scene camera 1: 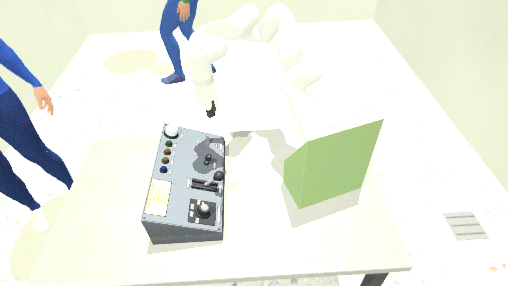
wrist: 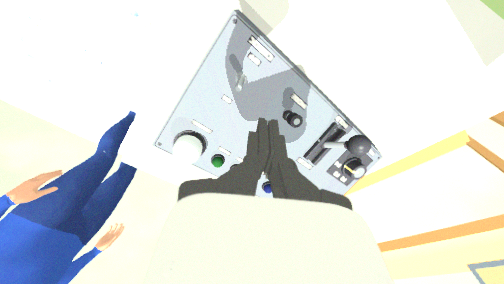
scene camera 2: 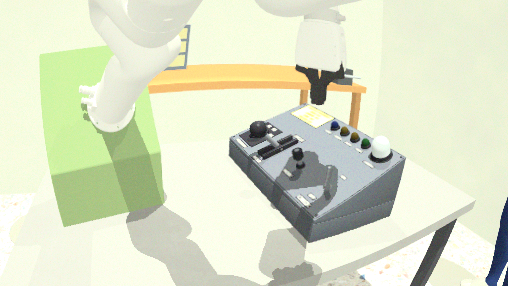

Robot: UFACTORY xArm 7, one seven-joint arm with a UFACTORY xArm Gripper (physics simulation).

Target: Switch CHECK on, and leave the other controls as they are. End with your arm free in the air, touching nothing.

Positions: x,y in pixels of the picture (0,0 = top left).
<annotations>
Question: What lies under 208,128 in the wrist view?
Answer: A grey console.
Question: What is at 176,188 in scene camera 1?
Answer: A grey console.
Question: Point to a grey console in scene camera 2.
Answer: At 366,175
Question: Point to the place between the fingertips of my gripper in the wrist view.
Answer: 264,130
</annotations>
